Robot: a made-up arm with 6 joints. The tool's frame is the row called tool.
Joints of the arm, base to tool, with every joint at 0 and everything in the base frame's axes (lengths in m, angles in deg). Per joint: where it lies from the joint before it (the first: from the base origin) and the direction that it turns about. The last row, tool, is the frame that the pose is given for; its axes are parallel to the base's.
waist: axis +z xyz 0 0 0.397
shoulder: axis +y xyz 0 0 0
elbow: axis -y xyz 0 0 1.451
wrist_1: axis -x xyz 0 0 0
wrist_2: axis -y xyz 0.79 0 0
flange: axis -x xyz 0 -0.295 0
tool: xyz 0 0 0
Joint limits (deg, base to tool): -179.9..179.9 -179.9..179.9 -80..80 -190..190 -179.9..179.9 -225..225
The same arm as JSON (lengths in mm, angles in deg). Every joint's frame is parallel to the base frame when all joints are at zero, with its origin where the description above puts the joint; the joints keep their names.
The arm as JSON. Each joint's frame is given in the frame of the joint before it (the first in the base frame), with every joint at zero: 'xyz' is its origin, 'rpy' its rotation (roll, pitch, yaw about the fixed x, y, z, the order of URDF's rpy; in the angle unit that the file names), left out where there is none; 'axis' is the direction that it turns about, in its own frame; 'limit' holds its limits. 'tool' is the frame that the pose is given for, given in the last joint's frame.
{
  "units": {
    "length": "mm",
    "angle": "deg"
  },
  "joints": [
    {
      "name": "waist",
      "type": "revolute",
      "origin": {
        "xyz": [
          0.0,
          0.0,
          397.0
        ]
      },
      "axis": "+z",
      "limit": {
        "lower": -179.9,
        "upper": 179.9
      }
    },
    {
      "name": "shoulder",
      "type": "revolute",
      "origin": {
        "xyz": [
          0.0,
          0.0,
          0.0
        ]
      },
      "axis": "+y",
      "limit": {
        "lower": -179.9,
        "upper": 179.9
      }
    },
    {
      "name": "elbow",
      "type": "revolute",
      "origin": {
        "xyz": [
          0.0,
          0.0,
          1451.0
        ]
      },
      "axis": "-y",
      "limit": {
        "lower": -80.0,
        "upper": 80.0
      }
    },
    {
      "name": "wrist_1",
      "type": "revolute",
      "origin": {
        "xyz": [
          0.0,
          0.0,
          0.0
        ]
      },
      "axis": "-x",
      "limit": {
        "lower": -190.0,
        "upper": 190.0
      }
    },
    {
      "name": "wrist_2",
      "type": "revolute",
      "origin": {
        "xyz": [
          790.0,
          0.0,
          0.0
        ]
      },
      "axis": "-y",
      "limit": {
        "lower": -179.9,
        "upper": 179.9
      }
    },
    {
      "name": "flange",
      "type": "revolute",
      "origin": {
        "xyz": [
          0.0,
          -295.0,
          0.0
        ]
      },
      "axis": "-x",
      "limit": {
        "lower": -225.0,
        "upper": 225.0
      }
    }
  ],
  "tool": {
    "origin": {
      "xyz": [
        0.0,
        0.0,
        0.0
      ]
    }
  }
}

